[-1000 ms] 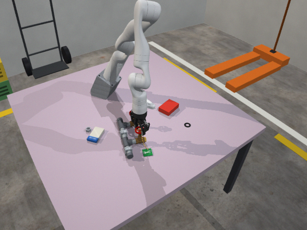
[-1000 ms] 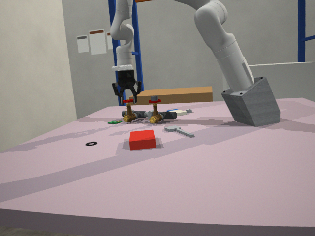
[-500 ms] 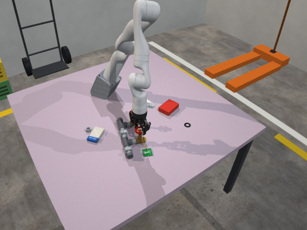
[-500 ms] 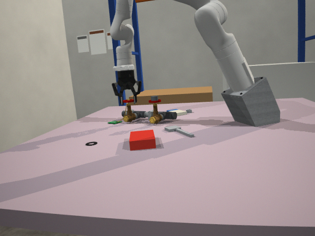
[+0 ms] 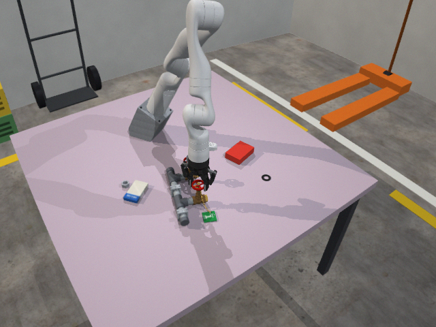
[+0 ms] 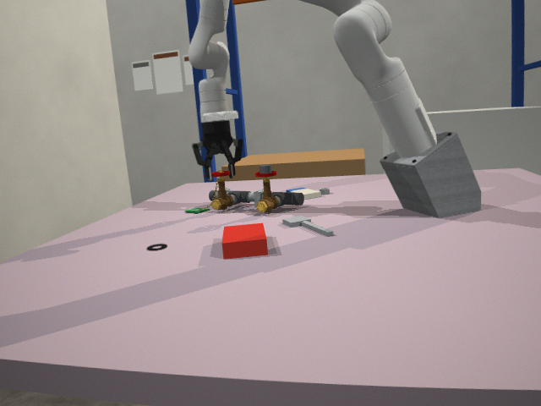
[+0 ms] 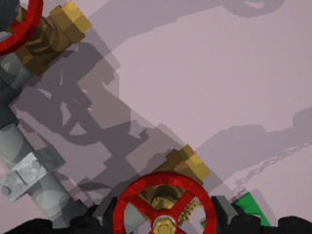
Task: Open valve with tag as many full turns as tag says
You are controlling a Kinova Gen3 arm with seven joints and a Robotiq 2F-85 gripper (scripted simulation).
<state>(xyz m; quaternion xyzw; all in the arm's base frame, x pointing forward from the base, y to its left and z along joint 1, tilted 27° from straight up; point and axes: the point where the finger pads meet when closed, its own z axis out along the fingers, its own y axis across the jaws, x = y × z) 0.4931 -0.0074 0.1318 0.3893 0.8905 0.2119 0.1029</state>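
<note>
The green tag lies 100 mm below my hand, 80 mm ahead of it and 20 mm to the left of it. Round my hand: grey nut 260 mm to the right, 200 mm behind, 100 mm below; then grey hammer-shaped tool 290 mm behind, 120 mm to the left, 100 mm below; then blue box 220 mm to the right, 150 mm behind, 100 mm below.
</note>
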